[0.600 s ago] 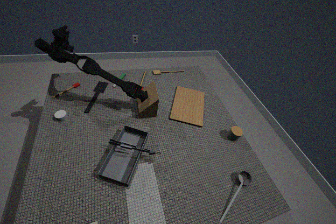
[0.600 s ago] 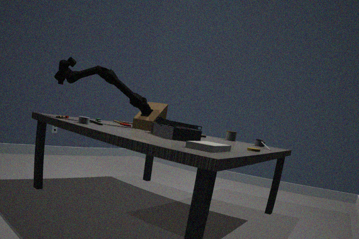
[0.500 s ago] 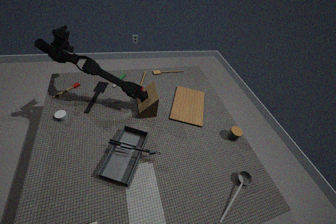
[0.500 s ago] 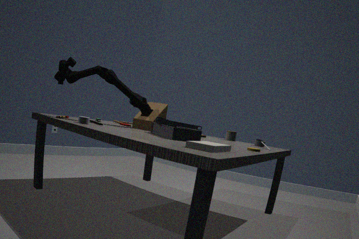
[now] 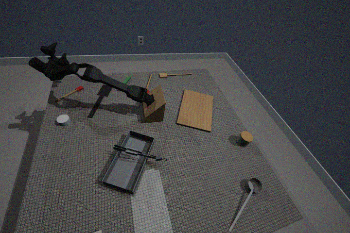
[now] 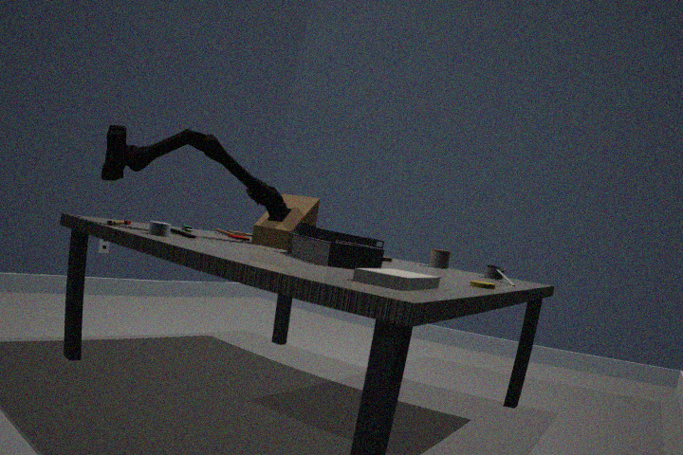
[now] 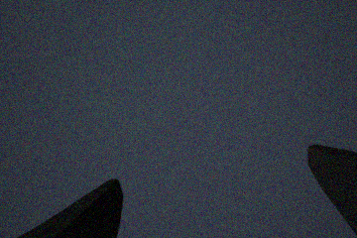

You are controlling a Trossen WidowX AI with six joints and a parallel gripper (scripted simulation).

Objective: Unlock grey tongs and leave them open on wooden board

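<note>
Now: gripper tip 75 cm short of the roasting tin, 34 cm to the right of it and 23 cm above it. Round my gripper tip: black spatula (23 cm ahead, 19 cm to the left, 25 cm below); then red-tipped brush (15 cm ahead, 25 cm below); then green tool (10 cm ahead, 35 cm to the left, 25 cm below).
</note>
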